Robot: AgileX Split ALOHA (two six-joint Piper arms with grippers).
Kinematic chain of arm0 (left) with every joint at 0, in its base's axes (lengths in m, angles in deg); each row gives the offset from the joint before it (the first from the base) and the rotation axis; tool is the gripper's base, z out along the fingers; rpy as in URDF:
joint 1: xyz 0 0 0.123 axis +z
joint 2: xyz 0 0 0 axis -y
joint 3: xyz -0.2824 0 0.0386 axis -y
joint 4: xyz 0.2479 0 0.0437 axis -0.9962 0 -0.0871
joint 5: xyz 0 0 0 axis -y
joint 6: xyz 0.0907 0 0.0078 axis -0.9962 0 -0.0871
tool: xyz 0 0 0 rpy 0 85 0
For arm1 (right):
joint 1: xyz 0 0 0.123 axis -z
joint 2: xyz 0 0 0 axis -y
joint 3: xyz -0.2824 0 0.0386 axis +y
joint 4: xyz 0.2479 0 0.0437 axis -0.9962 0 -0.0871
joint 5: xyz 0 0 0 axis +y
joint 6: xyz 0.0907 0 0.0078 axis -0.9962 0 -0.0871
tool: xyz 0 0 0 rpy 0 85 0
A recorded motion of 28 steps. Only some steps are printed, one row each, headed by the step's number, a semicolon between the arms.
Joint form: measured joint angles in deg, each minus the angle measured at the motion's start. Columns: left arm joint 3, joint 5, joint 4, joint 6, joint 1, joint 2; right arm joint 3, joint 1, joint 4, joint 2, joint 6, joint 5.
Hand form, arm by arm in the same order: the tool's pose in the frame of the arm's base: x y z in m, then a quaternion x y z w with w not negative. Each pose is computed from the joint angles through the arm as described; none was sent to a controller.
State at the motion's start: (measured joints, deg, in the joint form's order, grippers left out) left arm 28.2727 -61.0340 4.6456 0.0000 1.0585 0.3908; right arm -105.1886 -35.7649 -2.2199 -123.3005 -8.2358 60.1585
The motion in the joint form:
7: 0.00 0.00 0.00 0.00 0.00 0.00; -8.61 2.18 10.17 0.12 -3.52 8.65
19: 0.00 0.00 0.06 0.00 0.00 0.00; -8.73 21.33 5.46 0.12 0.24 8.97
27: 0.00 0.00 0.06 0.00 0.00 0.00; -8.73 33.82 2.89 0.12 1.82 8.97
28: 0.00 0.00 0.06 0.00 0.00 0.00; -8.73 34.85 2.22 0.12 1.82 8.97
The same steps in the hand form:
7: -0.0053 -0.0066 0.2752 -0.00623 0.85360 -0.03570 0.51966; 0.3937 0.2473 0.2546 -0.20193 0.96612 -0.00618 0.16061
19: -0.0053 -0.0066 0.2752 -0.00620 0.85358 -0.03622 0.51966; 0.4510 0.1111 0.2543 -0.06169 0.98721 0.00101 0.14699
27: -0.0053 -0.0066 0.2752 -0.00620 0.85358 -0.03622 0.51966; 0.4642 0.0148 0.2542 0.03733 0.98879 0.00483 0.14447
28: -0.0053 -0.0066 0.2752 -0.00620 0.85358 -0.03622 0.51966; 0.4644 0.0074 0.2542 0.04748 0.98837 0.00923 0.14414

